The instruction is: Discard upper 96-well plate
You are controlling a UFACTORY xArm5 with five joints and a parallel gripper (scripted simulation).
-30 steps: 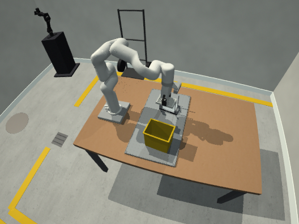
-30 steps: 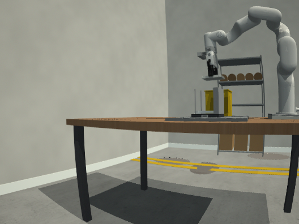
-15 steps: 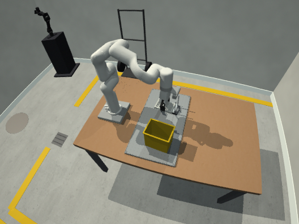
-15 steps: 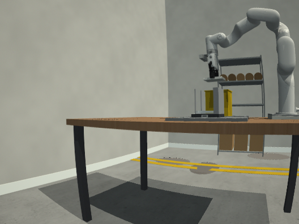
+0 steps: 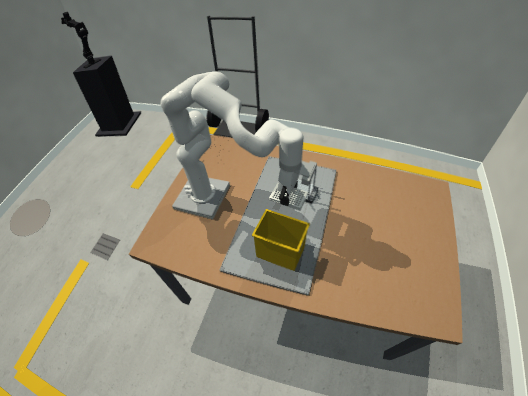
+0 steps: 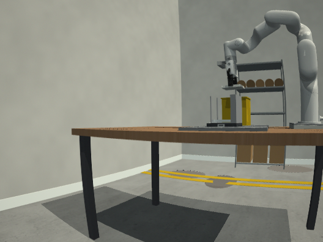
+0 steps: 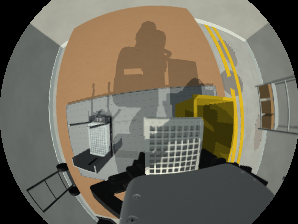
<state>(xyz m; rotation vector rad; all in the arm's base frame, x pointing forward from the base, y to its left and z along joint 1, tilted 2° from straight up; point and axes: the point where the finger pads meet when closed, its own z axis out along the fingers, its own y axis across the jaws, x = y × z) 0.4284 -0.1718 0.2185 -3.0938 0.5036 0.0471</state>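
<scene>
My hand is 160 mm above the yellow plastics bin, 120 mm to the left of it and 20 mm past it. From my hand the other things lie so: white 96-well plate: 10 mm below.
</scene>
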